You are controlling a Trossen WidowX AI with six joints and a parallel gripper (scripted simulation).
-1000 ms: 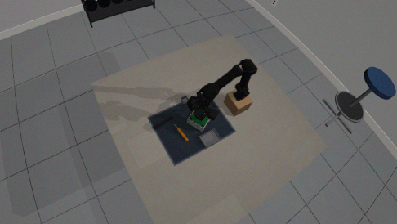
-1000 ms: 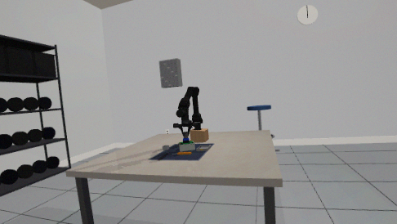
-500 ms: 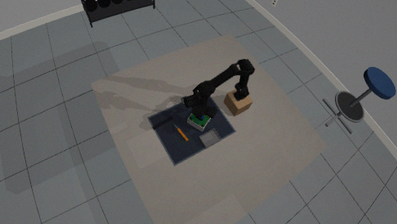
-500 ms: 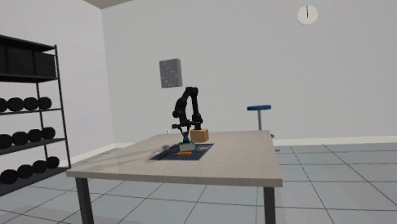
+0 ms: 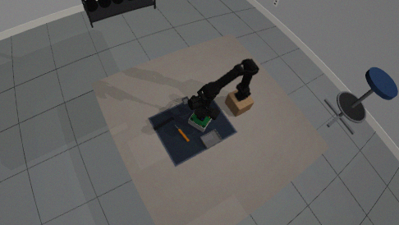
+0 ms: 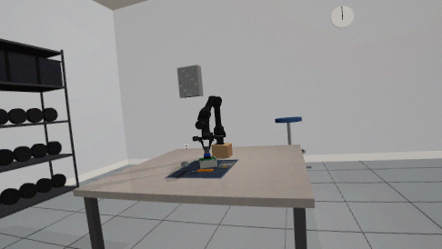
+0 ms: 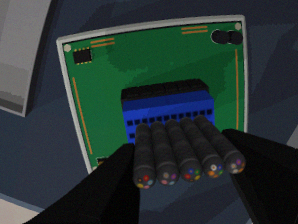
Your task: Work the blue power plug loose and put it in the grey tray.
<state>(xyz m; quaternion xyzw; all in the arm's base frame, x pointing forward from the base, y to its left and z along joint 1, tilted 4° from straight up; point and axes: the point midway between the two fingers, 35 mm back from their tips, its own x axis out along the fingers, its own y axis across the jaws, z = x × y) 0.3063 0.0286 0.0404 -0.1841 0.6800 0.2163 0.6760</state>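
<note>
The blue power plug is 30 mm below my gripper tip. From my gripper tip the other things lie so: dark blue mat (50 mm ahead, 110 mm below); then dark spudger bar (220 mm ahead, 80 mm to the right, 110 mm below).
</note>
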